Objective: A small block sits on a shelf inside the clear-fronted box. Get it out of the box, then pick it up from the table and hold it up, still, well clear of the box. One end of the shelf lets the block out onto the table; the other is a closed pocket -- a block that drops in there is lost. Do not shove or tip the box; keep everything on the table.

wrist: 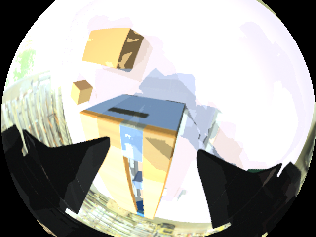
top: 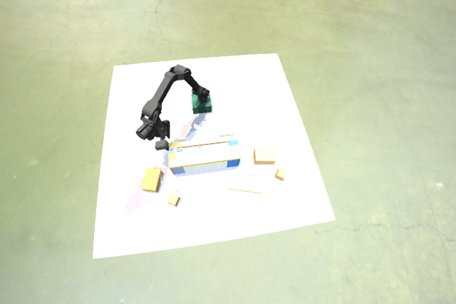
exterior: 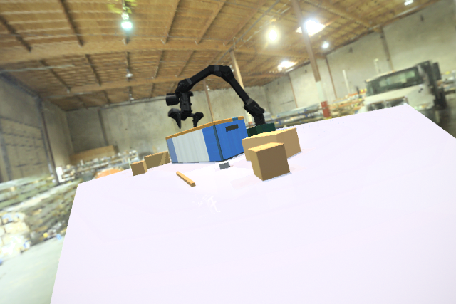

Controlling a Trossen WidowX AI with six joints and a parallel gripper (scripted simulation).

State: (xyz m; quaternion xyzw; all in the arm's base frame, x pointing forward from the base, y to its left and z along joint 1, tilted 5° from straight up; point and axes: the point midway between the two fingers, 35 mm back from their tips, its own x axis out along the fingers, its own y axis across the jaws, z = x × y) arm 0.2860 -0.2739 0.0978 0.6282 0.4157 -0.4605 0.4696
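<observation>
My gripper tip is now 150 mm to the right of the blue piece, 60 mm short of it and 60 mm above it. Also, from my gripper tip: small grey block 410 mm to the left, 260 mm ahead, 140 mm below; then clear-fronted box 180 mm to the left, 80 mm below, 50 mm ahead; then thin tan stick 340 mm ahead, 330 mm to the left, 140 mm below.
</observation>
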